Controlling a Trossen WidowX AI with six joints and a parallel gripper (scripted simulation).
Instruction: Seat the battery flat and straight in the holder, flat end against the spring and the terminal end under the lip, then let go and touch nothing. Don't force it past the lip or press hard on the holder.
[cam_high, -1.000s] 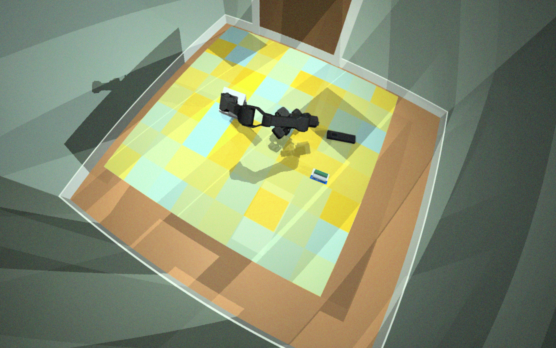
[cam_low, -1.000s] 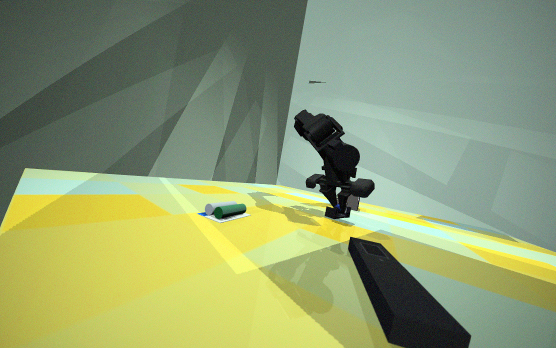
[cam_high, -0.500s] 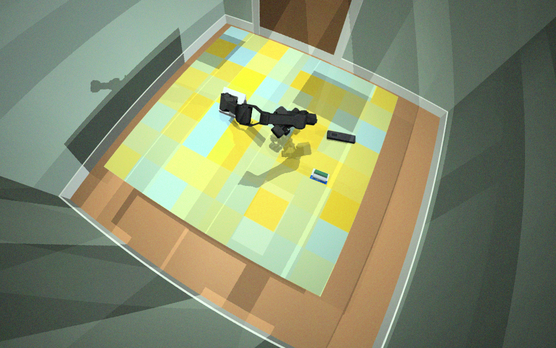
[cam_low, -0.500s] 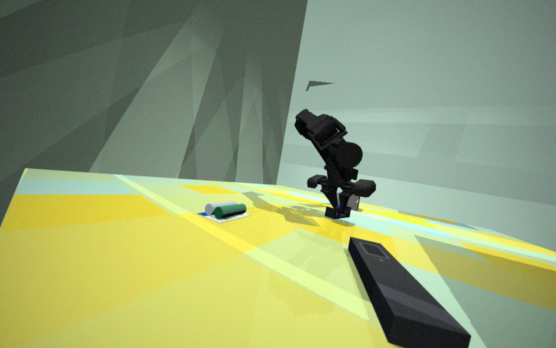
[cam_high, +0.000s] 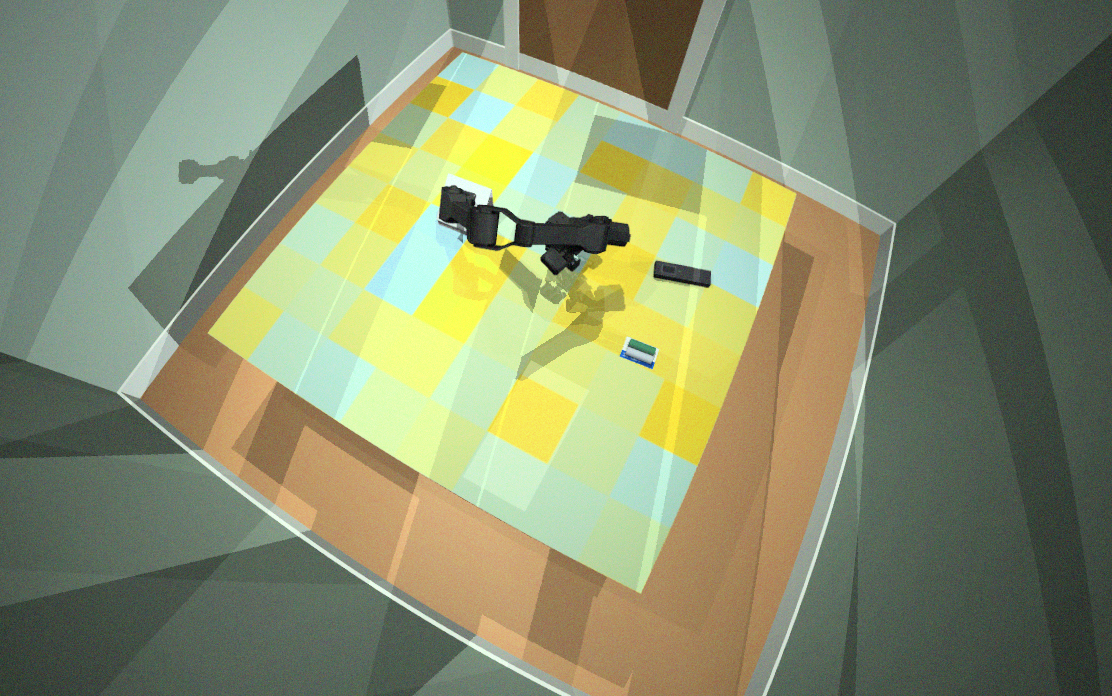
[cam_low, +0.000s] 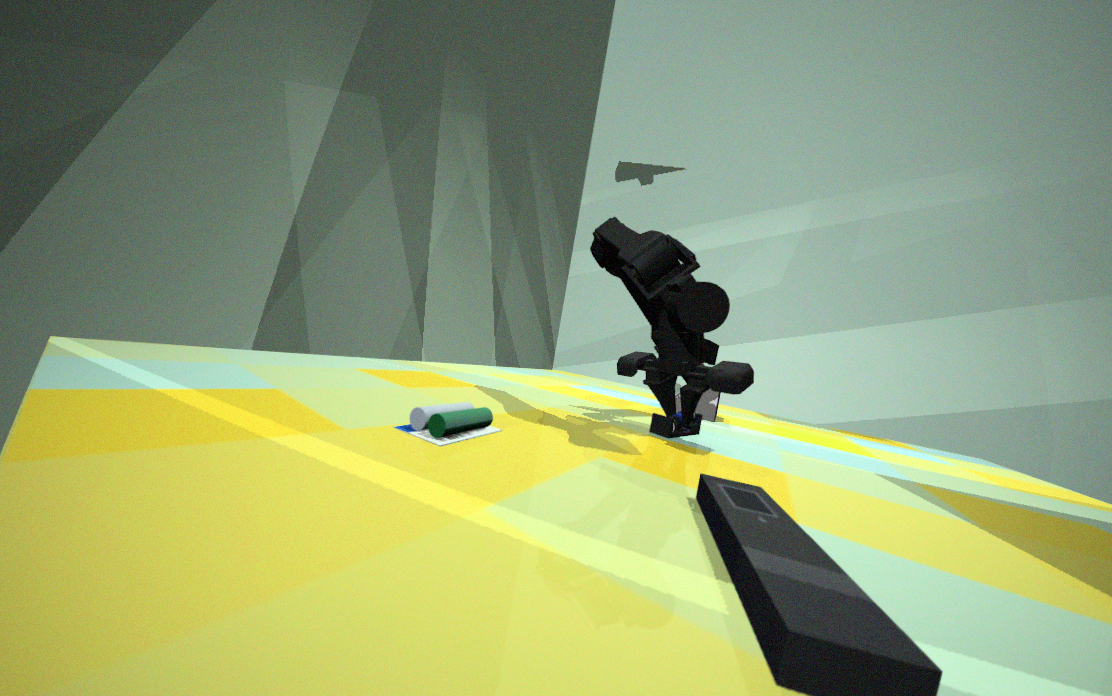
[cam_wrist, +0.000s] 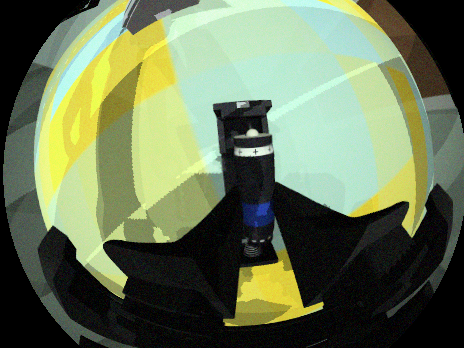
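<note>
My gripper tip is 10 mm below the battery. From my gripper tip the other things lie so: long black box (320 mm ahead, 80 mm to the left).
</note>
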